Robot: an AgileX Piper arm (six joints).
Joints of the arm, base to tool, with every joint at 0 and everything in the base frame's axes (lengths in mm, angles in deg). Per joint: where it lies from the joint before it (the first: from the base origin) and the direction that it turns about. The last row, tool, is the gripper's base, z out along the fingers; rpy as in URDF.
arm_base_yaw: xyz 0 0 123 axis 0 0 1
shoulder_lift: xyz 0 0 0 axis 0 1 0
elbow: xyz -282.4 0 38.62 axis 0 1 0
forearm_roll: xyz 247.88 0 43.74 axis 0.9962 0 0.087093
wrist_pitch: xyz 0 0 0 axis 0 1 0
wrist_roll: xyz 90.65 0 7.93 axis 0.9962 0 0.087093
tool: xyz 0 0 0 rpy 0 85.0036 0
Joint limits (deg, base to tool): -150..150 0..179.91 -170..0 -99.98..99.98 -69.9..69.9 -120..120
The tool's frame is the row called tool.
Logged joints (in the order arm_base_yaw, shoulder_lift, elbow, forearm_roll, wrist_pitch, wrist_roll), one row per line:
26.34, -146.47, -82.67, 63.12, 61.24, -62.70
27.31, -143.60, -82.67, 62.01, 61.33, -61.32
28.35, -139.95, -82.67, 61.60, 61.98, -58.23
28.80, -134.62, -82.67, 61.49, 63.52, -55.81
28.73, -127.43, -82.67, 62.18, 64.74, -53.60
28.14, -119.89, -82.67, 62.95, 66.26, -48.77
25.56, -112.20, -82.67, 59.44, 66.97, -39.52
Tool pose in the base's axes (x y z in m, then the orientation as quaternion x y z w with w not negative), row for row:
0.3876, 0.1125, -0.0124, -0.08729, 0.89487, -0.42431, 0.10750
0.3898, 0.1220, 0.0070, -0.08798, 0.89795, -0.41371, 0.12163
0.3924, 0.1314, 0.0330, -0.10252, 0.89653, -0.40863, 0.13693
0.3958, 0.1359, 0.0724, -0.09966, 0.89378, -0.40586, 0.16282
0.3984, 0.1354, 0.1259, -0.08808, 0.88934, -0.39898, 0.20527
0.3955, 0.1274, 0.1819, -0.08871, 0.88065, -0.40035, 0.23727
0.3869, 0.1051, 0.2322, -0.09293, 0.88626, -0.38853, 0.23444
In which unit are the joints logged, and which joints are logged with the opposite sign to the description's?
The joints are logged in degrees. Opposite sign: shoulder_lift, forearm_roll, wrist_roll.
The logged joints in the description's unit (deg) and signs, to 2 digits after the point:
26.34, 146.47, -82.67, -63.12, 61.24, 62.70
27.31, 143.60, -82.67, -62.01, 61.33, 61.32
28.35, 139.95, -82.67, -61.60, 61.98, 58.23
28.80, 134.62, -82.67, -61.49, 63.52, 55.81
28.73, 127.43, -82.67, -62.18, 64.74, 53.60
28.14, 119.89, -82.67, -62.95, 66.26, 48.77
25.56, 112.20, -82.67, -59.44, 66.97, 39.52

